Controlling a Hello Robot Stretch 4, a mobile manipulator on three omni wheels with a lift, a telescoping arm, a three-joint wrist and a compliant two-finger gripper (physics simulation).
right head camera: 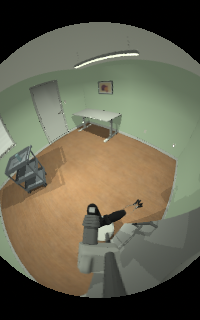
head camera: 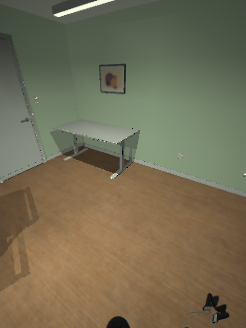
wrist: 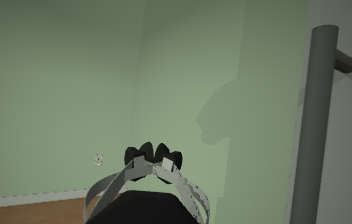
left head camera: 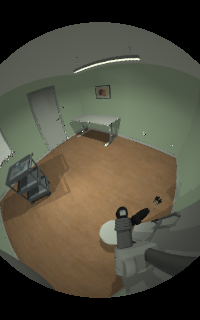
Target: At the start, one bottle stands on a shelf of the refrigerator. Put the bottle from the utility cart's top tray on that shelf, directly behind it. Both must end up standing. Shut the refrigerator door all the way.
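Seen in the pictures: gripper, fingertip midpoint: (right head camera: 141,201) (head camera: 221,300) (wrist: 154,155) (left head camera: 159,197); robot's base, origin of the base link: (right head camera: 100,227) (left head camera: 112,231).
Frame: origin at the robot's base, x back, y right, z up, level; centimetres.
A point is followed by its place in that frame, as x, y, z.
A pale teal bottle (left head camera: 20,164) (right head camera: 18,157) shows small in the top tray of the grey utility cart (left head camera: 21,176) {-59.7, -135.8, 77.8} (right head camera: 19,168) {-76.9, -193.2, 44.8}; its pose is too small to tell. The refrigerator's grey surface (right head camera: 172,235) {-0.2, 31.9, 123.2} (wrist: 339,150) {-3.8, 34.7, 98.2} is at the lower right of the right head view and the right edge of the wrist view. Its dark bar handle (wrist: 316,125) {-7.3, 29.5, 100.4} stands upright to the right of my gripper (head camera: 216,306) (left head camera: 157,200) {-22.8, 32.1, 94.8} (right head camera: 138,204) (wrist: 154,155) {-22.8, 32.1, 94.8}, apart from it. The gripper is shut and empty, with its fingertips close together. The refrigerator's shelf and the bottle on it do not show.
A white table (head camera: 95,130) {-273.0, -26.2, 69.3} (left head camera: 95,119) {-259.4, -21.0, 69.3} (right head camera: 95,115) {-252.6, -22.2, 69.3} stands by the far wall under a framed picture (head camera: 112,79) {-307.5, 7.9, 151.0}. A closed room door (head camera: 12,110) {-267.6, -156.3, 107.4} (left head camera: 47,117) {-253.4, -167.2, 108.2} is left of it. My round white base (left head camera: 108,233) {1.4, -7.2, 18.7} shows below the arm.
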